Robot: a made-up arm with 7 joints. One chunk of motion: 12 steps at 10 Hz.
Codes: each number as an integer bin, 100 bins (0 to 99) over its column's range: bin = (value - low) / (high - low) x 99, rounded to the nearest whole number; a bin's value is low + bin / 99 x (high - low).
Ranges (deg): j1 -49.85..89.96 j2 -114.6..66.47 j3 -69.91..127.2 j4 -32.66..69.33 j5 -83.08..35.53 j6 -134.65..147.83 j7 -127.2..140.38
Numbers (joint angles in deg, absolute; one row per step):
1: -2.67 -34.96 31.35 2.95 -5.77 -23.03 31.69
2: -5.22 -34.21 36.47 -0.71 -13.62 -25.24 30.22
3: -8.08 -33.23 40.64 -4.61 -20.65 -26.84 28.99
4: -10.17 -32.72 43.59 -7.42 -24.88 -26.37 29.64
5: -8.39 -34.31 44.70 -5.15 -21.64 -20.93 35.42
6: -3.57 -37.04 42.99 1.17 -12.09 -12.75 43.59
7: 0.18 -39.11 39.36 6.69 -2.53 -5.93 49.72
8: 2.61 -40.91 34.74 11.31 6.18 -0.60 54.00
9: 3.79 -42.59 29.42 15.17 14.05 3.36 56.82
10: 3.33 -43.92 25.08 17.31 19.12 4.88 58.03
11: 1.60 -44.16 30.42 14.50 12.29 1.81 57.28
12: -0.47 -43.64 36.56 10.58 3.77 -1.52 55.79
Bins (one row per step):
1: 33 44 51 35 65 39 59
2: 32 44 53 31 58 38 58
3: 30 44 56 27 52 38 58
4: 28 45 57 25 49 38 58
5: 29 44 58 27 51 40 60
6: 33 42 57 33 59 43 63
7: 35 41 55 38 67 45 65
8: 37 40 53 43 75 47 67
9: 38 39 50 46 81 48 68
10: 38 39 48 49 85 49 69
11: 36 39 50 46 80 48 68
12: 35 39 53 42 72 47 68

